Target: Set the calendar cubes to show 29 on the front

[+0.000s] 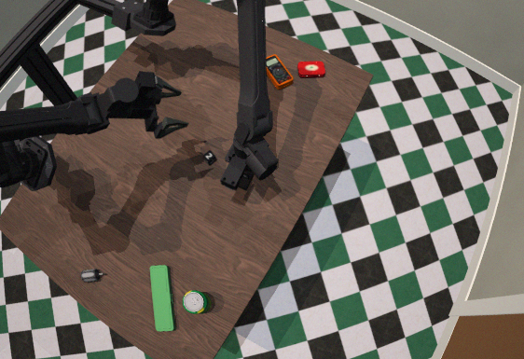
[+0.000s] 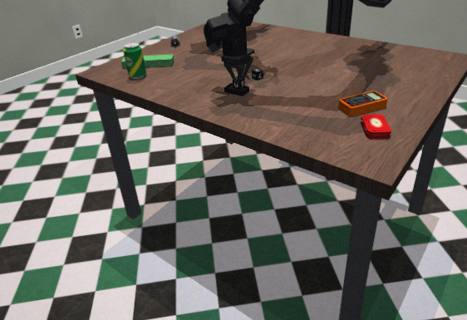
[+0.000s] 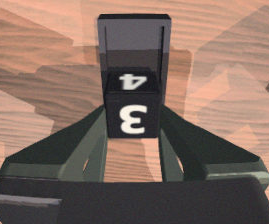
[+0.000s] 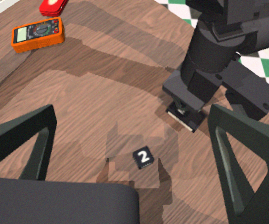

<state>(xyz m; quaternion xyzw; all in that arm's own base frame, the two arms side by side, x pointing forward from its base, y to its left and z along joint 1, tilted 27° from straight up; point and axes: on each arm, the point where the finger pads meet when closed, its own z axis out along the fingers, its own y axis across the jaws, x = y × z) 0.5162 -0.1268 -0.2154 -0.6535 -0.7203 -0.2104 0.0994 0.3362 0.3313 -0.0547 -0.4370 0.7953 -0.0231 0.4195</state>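
My left gripper is now 4 cm above the black calendar tray and 1 cm to the left of it. From my left hand the other things lie so: green case (47 cm to the right, 3 cm below, 1 cm behind); then black cube (1 cm below); then red box (44 cm to the left, 3 cm below).
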